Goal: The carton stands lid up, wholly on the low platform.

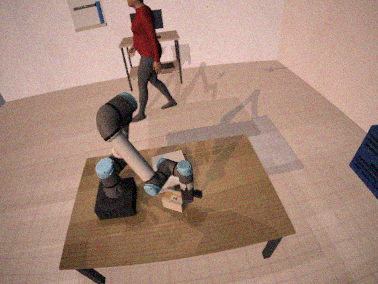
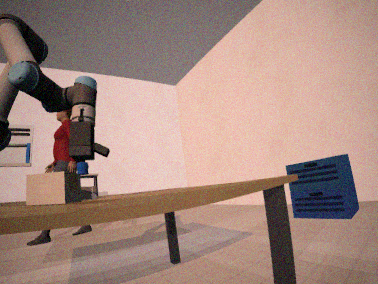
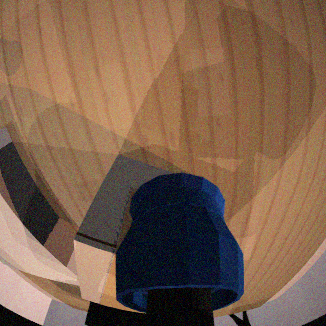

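Where they show: hand, tool point: (image 2: 82, 174) (image 3: 177, 214); arm's base, link origin: (image 1: 115, 188).
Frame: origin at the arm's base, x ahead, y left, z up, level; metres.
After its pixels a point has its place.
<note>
The carton (image 1: 172, 204) {x 0.380, y -0.087, z -0.035 m} (image 2: 46, 188) {x 0.380, y -0.087, z -0.060 m} (image 3: 92, 270) {x 0.431, y -0.023, z -0.017 m} rests on the table in front of the low platform, with its taped and labelled face up and a grey side facing away from the arm's base. The low platform (image 1: 170, 157) {x 0.324, y 0.335, z -0.055 m} (image 3: 30, 255) {x 0.325, y 0.124, z -0.055 m} is a pale slab, partly hidden by the arm. My suction gripper (image 1: 187, 200) {x 0.479, y -0.068, z -0.023 m} (image 2: 82, 172) (image 3: 177, 197) points down, its blue cup about level with the carton's top. The cup seems to sit beside or just past the grey side's upper edge, with no visible hold on the carton. The exact contact is hidden.
The wooden table (image 1: 235, 210) {x 0.763, y -0.097, z -0.103 m} (image 2: 200, 189) {x 0.825, y -0.121, z -0.103 m} carries the black arm base (image 1: 116, 198) {x 0.029, y -0.076, z 0.002 m}. A person in red (image 1: 145, 35) (image 2: 61, 141) walks behind it, near a desk (image 1: 170, 36). A blue cabinet (image 1: 367, 160) (image 2: 322, 187) stands at the right.
</note>
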